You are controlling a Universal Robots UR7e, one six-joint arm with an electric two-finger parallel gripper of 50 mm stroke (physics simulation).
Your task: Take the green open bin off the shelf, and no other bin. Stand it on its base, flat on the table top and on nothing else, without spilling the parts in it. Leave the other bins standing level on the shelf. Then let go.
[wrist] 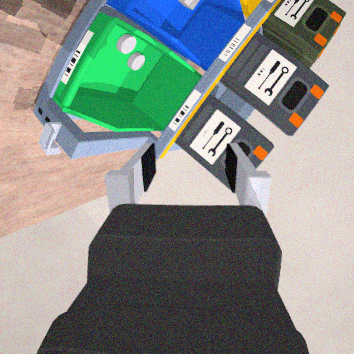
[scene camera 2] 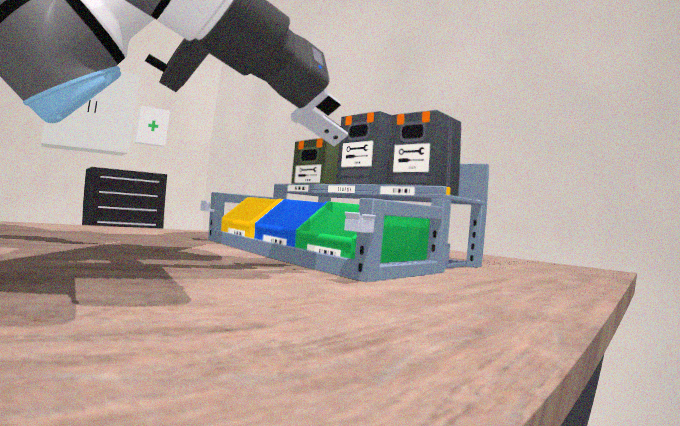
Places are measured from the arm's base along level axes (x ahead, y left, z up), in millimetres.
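Pixels of known places: gripper, fingertip midpoint: point(wrist: 190, 157) point(scene camera 2: 337, 123).
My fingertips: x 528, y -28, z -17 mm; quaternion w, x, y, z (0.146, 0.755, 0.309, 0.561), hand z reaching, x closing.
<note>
Behind a point stands the place of what it marks.
The green open bin point(scene camera 2: 323, 229) @(x 557, y 31, z -144 mm) point(wrist: 165, 95) @(x 689, y 2, z -135 mm) sits in the lower tier of the grey-blue shelf point(scene camera 2: 401, 272) @(x 589, y -90, z -181 mm) point(wrist: 110, 142) @(x 580, y -76, z -103 mm), at the end of the row. Two round whitish parts point(wrist: 131, 52) @(x 614, y 20, z -179 mm) lie in it in the wrist view. The blue bin point(scene camera 2: 288, 220) @(x 562, y 146, z -140 mm) point(wrist: 200, 37) @(x 678, y 108, z -148 mm) stands beside it, and the yellow bin point(scene camera 2: 248, 215) @(x 535, y 255, z -139 mm) is beyond the blue one. My gripper point(scene camera 2: 337, 121) @(x 528, y -28, z -17 mm) point(wrist: 190, 157) @(x 528, y -28, z -17 mm) is open and empty. It hangs above the shelf, in front of the dark cases, apart from the green bin. In scene camera 2 one finger overlaps the edge of a dark case.
Two dark grey cases point(scene camera 2: 368, 173) @(x 660, y 79, z -57 mm) point(scene camera 2: 444, 150) @(x 702, y -40, z -21 mm) and an olive case point(scene camera 2: 331, 163) @(x 653, y 179, z -37 mm) point(wrist: 295, 45) @(x 667, y 182, z -26 mm) stand on the upper tier. The shelf stands on the wooden table point(scene camera 2: 301, 341) @(x 383, y -240, z -188 mm) point(wrist: 30, 165) @(x 572, y -178, z -188 mm), near its edge. Clips point(scene camera 2: 359, 222) @(x 514, y -105, z -128 mm) point(wrist: 50, 138) @(x 511, y -90, z -120 mm) stick out from the shelf's front corner. A black drawer cabinet point(scene camera 2: 125, 200) is in the background.
</note>
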